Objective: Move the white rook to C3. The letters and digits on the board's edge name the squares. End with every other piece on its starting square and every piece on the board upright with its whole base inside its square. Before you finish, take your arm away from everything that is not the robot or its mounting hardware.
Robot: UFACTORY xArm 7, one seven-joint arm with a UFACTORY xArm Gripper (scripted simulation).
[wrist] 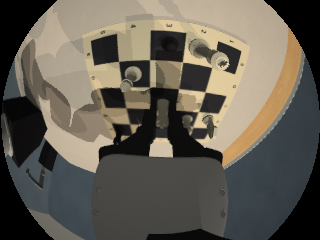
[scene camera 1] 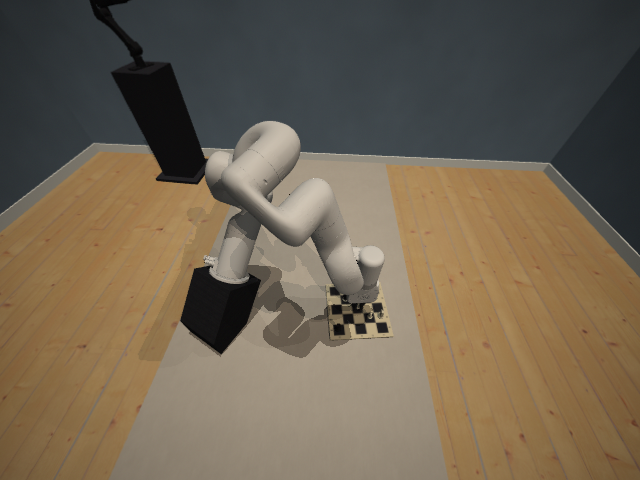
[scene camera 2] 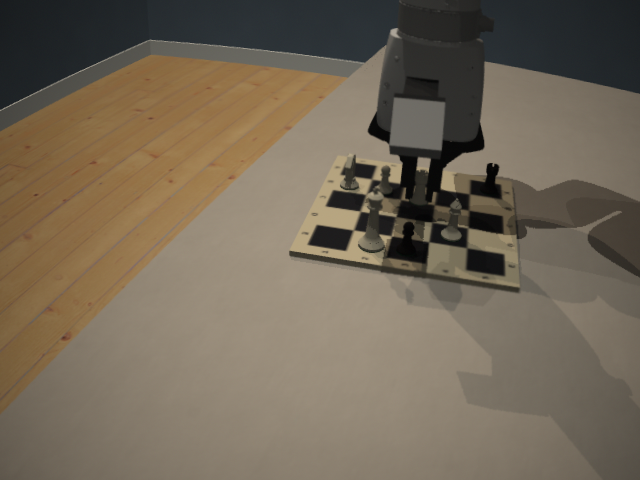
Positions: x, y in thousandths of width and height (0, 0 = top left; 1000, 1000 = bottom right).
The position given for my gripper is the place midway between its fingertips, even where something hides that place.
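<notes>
I can see a chessboard (scene camera 1: 554, 676) here. My own gripper (scene camera 2: 655, 407) is visible to me as well, and I find the gripper (wrist: 508, 452) again.
</notes>
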